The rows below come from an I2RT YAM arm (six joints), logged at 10 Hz.
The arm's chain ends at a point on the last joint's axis. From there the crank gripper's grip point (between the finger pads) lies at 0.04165 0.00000 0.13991 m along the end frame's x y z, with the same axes.
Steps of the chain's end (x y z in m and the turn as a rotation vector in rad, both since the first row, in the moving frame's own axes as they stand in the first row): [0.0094, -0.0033, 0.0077, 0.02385, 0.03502, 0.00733]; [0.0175, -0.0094, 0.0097, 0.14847, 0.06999, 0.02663]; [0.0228, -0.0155, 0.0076, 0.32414, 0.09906, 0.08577]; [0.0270, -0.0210, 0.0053, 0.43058, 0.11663, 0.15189]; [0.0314, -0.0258, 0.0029, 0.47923, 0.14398, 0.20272]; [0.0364, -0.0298, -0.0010, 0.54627, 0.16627, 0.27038]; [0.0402, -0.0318, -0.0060, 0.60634, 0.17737, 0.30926]
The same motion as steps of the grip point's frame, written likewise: [0.0143, -0.0063, 0.0061, 0.02385, 0.03502, 0.00733]; [0.0274, -0.0286, 0.0050, 0.14847, 0.06999, 0.02663]; [0.0380, -0.0552, -0.0038, 0.32414, 0.09906, 0.08577]; [0.0465, -0.0707, -0.0117, 0.43058, 0.11663, 0.15189]; [0.0560, -0.0782, -0.0179, 0.47923, 0.14398, 0.20272]; [0.0661, -0.0858, -0.0266, 0.54627, 0.16627, 0.27038]; [0.0731, -0.0921, -0.0358, 0.60634, 0.17737, 0.30926]
